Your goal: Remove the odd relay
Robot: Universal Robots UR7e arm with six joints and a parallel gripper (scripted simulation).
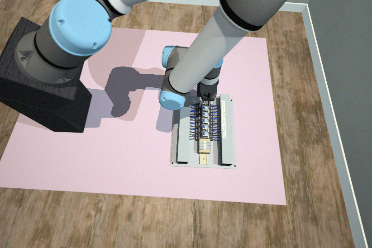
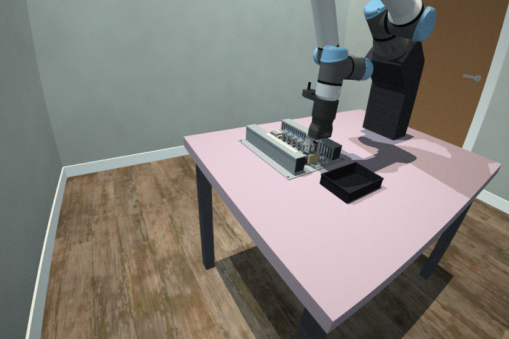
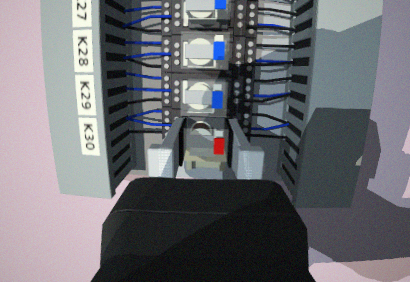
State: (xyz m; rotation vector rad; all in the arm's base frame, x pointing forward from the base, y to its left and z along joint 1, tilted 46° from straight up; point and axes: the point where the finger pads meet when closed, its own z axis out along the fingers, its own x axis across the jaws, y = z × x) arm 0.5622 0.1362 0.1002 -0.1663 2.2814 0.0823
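Right now the red-button relay is 1 cm below my hand. The rest, counted from my hand: black parts tray 5 cm behind, 17 cm to the left, 4 cm below; then grey relay panel 2 cm ahead, 10 cm to the right, 3 cm below.
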